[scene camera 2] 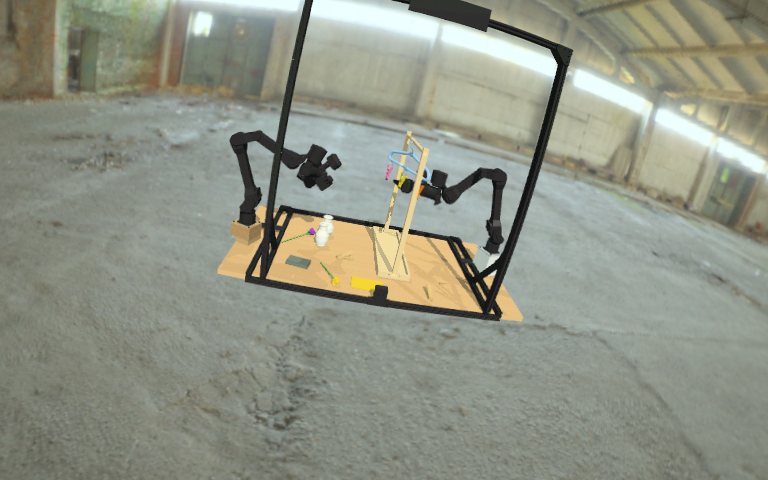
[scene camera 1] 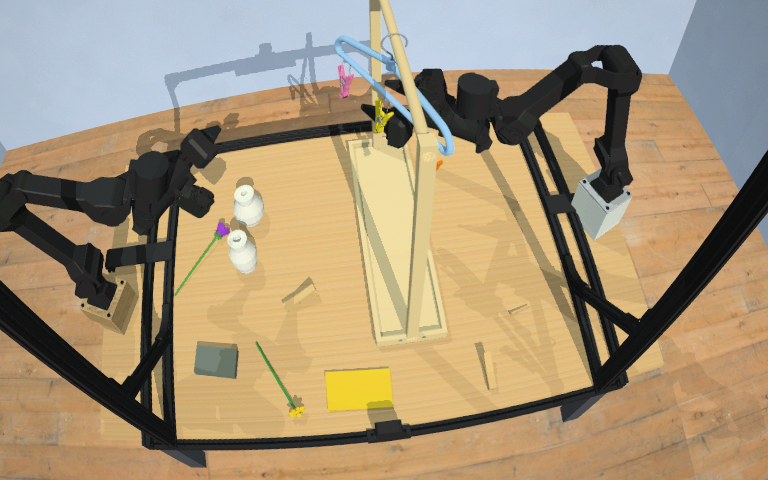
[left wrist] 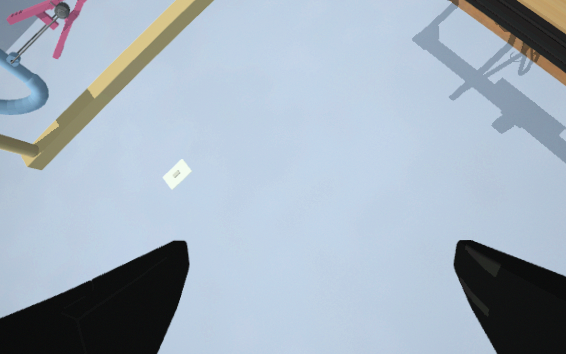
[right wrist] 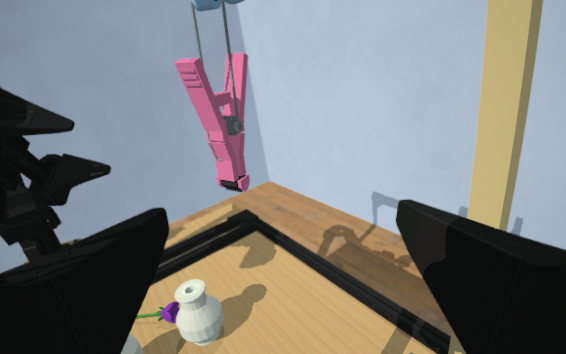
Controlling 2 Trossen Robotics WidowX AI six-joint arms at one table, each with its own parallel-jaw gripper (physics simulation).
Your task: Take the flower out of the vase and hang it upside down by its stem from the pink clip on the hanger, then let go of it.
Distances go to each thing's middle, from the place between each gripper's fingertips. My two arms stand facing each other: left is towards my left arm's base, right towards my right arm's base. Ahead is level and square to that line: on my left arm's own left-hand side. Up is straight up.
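The pink clip (right wrist: 223, 131) is 4 cm above my right hand, 1 cm ahead of it and 5 cm to the left of it. Counting from that same right hand, I find the yellow pad (scene camera 1: 363, 389) 13 cm to the left, 42 cm behind and 32 cm below. The grey block (scene camera 1: 211, 361) is a long way behind my right hand, well below it and well to the left of it.
As for my left hand, it is 30 mm short of the pink clip, 40 mm below it and 260 mm to the left of it. The yellow pad is 180 mm to the right of my left hand, 310 mm below it and 390 mm behind it, while the grey block is slightly to the left of that hand, far behind it and far below it.
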